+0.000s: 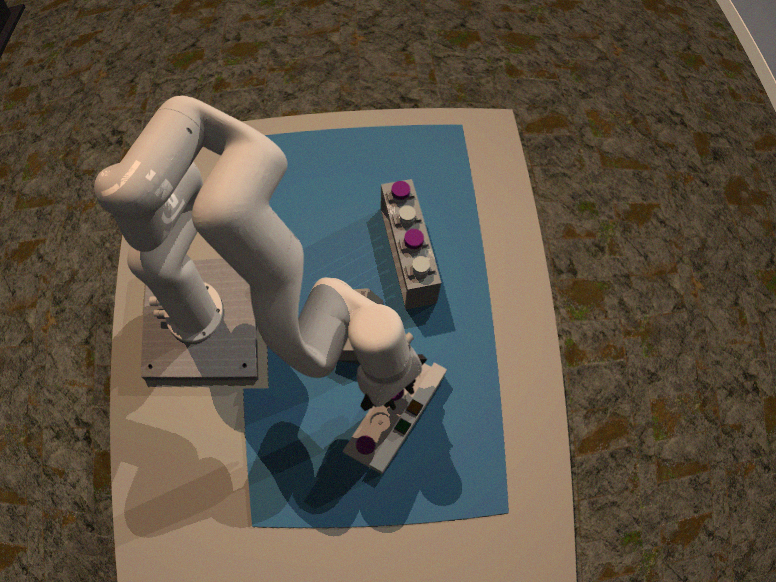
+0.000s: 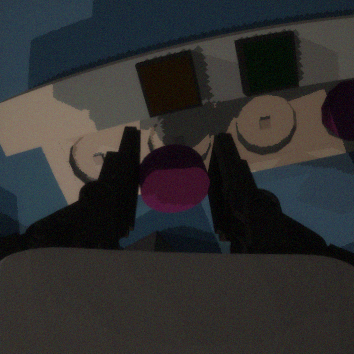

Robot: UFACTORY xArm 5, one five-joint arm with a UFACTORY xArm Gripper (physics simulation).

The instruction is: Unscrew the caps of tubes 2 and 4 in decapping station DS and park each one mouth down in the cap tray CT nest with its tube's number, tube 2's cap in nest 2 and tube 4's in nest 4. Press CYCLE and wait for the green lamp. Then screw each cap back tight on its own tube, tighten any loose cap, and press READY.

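Where they show: gripper, between the fingertips: (image 1: 398, 395) (image 2: 175, 155); arm's base, origin of its link: (image 1: 193, 312).
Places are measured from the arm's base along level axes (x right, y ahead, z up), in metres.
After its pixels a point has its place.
Observation:
My gripper (image 1: 391, 397) {z 0.019, x 0.167, y 0.392 m} (image 2: 175, 155) {z 0.019, x 0.167, y 0.392 m} is shut on a purple cap (image 2: 175, 187) {z 0.030, x 0.158, y 0.383 m}, held at or above a round nest of the pale block (image 1: 432, 375) {z 0.027, x 0.133, y 0.453 m} (image 2: 30, 117) {z 0.027, x 0.136, y 0.456 m}; the exact height is unclear. A second purple cap (image 1: 365, 444) {z 0.001, x 0.253, y 0.333 m} (image 2: 342, 110) {z 0.002, x 0.247, y 0.340 m} sits at one end of this block. A bare round nest (image 1: 379, 418) {z -0.010, x 0.205, y 0.359 m} (image 2: 280, 120) {z -0.012, x 0.217, y 0.354 m} lies between the two caps. Another round nest (image 2: 75, 160) {z -0.012, x 0.109, y 0.426 m} is partly hidden by a finger. The long grey rack (image 1: 423, 295) {z 0.035, x -0.015, y 0.442 m} has two purple-topped positions (image 1: 400, 189) {z 0.103, x -0.197, y 0.404 m} (image 1: 413, 238) {z 0.103, x -0.095, y 0.424 m} and two white-topped positions (image 1: 407, 214) {z 0.101, x -0.144, y 0.415 m} (image 1: 421, 266) {z 0.101, x -0.041, y 0.435 m}, alternating. Number labels are not readable.
A dark brown square (image 1: 415, 408) {z 0.035, x 0.194, y 0.421 m} (image 2: 170, 82) {z 0.035, x 0.193, y 0.420 m} and a dark green square (image 1: 403, 426) {z 0.035, x 0.227, y 0.399 m} (image 2: 268, 62) {z 0.035, x 0.225, y 0.399 m} lie along the block's outer strip. A grey box (image 1: 349, 352) {z 0.045, x 0.093, y 0.309 m} is mostly hidden under the arm. A blue mat (image 1: 338, 169) {z -0.018, x -0.324, y 0.283 m} lies beneath the rack and the block.

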